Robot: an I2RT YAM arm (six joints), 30 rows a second.
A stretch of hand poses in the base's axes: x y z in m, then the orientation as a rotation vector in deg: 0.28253, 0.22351, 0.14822, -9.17, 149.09, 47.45; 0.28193, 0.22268, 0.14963, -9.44, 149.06, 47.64; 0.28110, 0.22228, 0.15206, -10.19, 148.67, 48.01; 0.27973, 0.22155, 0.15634, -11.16, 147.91, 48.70; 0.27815, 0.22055, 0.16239, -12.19, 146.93, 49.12; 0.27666, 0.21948, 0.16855, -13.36, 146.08, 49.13; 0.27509, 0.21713, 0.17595, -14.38, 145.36, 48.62; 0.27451, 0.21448, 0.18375, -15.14, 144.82, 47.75; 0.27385, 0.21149, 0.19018, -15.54, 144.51, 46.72; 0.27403, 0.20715, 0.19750, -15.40, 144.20, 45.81
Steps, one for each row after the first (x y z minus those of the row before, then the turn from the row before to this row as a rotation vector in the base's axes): -0.00060, -0.00083, 0.00141, 0.09, -0.02, 0.22; -0.00083, -0.00040, 0.00243, 0.23, -0.37, 0.52; -0.00137, -0.00073, 0.00428, 0.51, -0.65, 0.67; -0.00158, -0.00100, 0.00605, 0.39, -0.93, 0.61; -0.00149, -0.00107, 0.00616, 0.06, -0.95, 0.64; -0.00157, -0.00235, 0.00740, -0.29, -0.97, 0.44; -0.00058, -0.00265, 0.00780, -0.53, -0.88, 0.21; -0.00066, -0.00299, 0.00643, -0.64, -0.66, -0.03; 0.00018, -0.00434, 0.00732, -0.47, -0.55, -0.38
